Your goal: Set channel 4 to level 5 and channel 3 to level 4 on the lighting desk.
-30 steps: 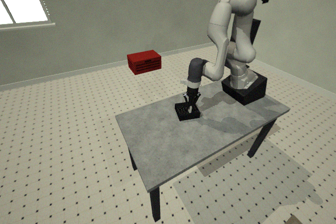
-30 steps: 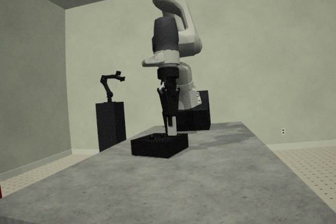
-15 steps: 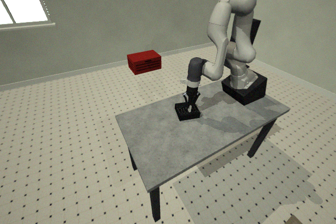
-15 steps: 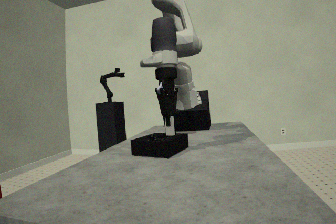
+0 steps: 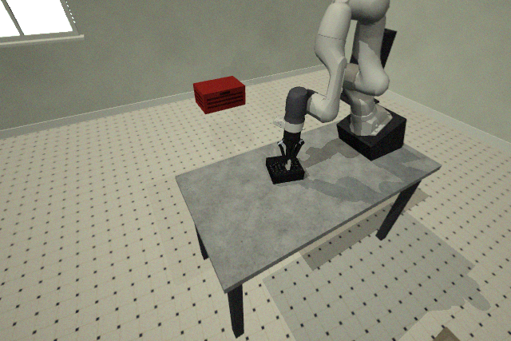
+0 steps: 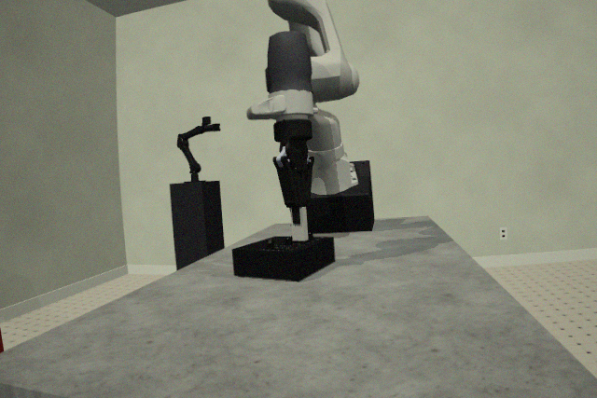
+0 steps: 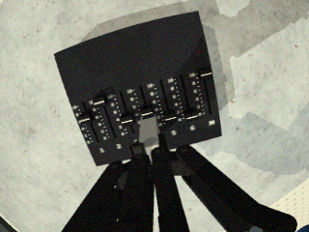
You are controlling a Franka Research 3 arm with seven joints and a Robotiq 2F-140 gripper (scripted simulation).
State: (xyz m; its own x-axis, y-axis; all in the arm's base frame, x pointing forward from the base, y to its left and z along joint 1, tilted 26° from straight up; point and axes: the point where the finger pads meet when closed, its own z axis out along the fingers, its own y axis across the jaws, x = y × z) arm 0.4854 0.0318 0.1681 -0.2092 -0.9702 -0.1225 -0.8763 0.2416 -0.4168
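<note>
Now: hand 3 cm above the fader cap and 2 cm to the left of it. Also, from my hand: fader 3 cm below, 2 cm to the right, 2 cm ahead.
</note>
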